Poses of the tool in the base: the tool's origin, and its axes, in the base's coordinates. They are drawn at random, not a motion.
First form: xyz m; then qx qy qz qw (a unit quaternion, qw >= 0).
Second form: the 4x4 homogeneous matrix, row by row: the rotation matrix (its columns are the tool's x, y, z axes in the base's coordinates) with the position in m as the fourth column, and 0 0 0 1 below. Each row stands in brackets. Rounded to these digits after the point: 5 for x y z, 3 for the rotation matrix.
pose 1, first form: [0.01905, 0.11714, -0.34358, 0.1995, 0.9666, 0.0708, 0.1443]
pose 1, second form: [[-0.879, 0.365, 0.307, 0.01905], [0.406, 0.910, 0.079, 0.11714], [-0.251, 0.194, -0.948, -0.34358], [0, 0, 0, 1]]
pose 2, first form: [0.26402, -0.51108, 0.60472, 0.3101, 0.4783, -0.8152, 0.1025]
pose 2, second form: [[-0.787, 0.464, -0.408, 0.26402], [0.130, -0.521, -0.843, -0.51108], [-0.604, -0.716, 0.350, 0.60472], [0, 0, 0, 1]]
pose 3, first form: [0.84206, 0.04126, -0.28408, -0.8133, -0.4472, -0.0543, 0.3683]
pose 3, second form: [[0.594, 0.767, -0.241, 0.84206], [0.687, -0.329, 0.648, 0.04126], [0.418, -0.550, -0.723, -0.28408], [0, 0, 0, 1]]
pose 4, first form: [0.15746, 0.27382, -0.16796, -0.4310, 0.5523, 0.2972, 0.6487]
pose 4, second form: [[0.213, -0.862, 0.460, 0.15746], [-0.091, 0.452, 0.888, 0.27382], [-0.973, -0.231, 0.018, -0.16796], [0, 0, 0, 1]]
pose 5, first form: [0.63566, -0.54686, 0.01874, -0.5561, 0.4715, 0.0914, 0.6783]
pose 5, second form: [[0.539, -0.648, 0.538, 0.63566], [-0.400, 0.365, 0.841, -0.54686], [-0.741, -0.668, -0.063, 0.01874], [0, 0, 0, 1]]
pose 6, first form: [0.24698, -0.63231, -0.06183, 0.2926, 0.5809, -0.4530, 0.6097]
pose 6, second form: [[-0.085, 0.892, 0.443, 0.24698], [-0.212, 0.418, -0.883, -0.63231], [-0.973, -0.169, 0.154, -0.06183], [0, 0, 0, 1]]
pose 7, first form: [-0.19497, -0.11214, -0.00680, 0.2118, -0.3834, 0.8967, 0.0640]
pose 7, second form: [[-0.902, -0.277, 0.331, -0.19497], [-0.048, -0.698, -0.715, -0.11214], [0.429, -0.660, 0.616, -0.00680], [0, 0, 0, 1]]
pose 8, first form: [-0.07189, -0.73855, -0.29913, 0.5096, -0.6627, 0.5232, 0.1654]
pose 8, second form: [[-0.426, -0.849, 0.314, -0.07189], [-0.502, -0.067, -0.862, -0.73855], [0.752, -0.525, -0.398, -0.29913], [0, 0, 0, 1]]
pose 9, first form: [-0.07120, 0.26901, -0.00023, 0.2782, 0.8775, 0.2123, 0.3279]
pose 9, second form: [[-0.630, 0.349, 0.694, -0.07120], [0.627, 0.755, 0.190, 0.26901], [-0.457, 0.555, -0.695, -0.00023], [0, 0, 0, 1]]
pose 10, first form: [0.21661, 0.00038, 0.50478, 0.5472, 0.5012, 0.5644, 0.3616]
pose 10, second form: [[-0.140, 0.140, 0.980, 0.21661], [0.957, -0.236, 0.170, 0.00038], [0.255, 0.962, -0.101, 0.50478], [0, 0, 0, 1]]
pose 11, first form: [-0.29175, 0.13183, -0.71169, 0.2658, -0.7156, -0.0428, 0.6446]
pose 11, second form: [[-0.028, -0.325, -0.945, -0.29175], [-0.436, 0.855, -0.281, 0.13183], [0.900, 0.404, -0.165, -0.71169], [0, 0, 0, 1]]
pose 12, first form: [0.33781, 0.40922, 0.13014, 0.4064, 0.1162, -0.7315, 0.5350]
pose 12, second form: [[-0.097, 0.877, -0.470, 0.33781], [-0.688, -0.401, -0.605, 0.40922], [-0.719, 0.265, 0.643, 0.13014], [0, 0, 0, 1]]
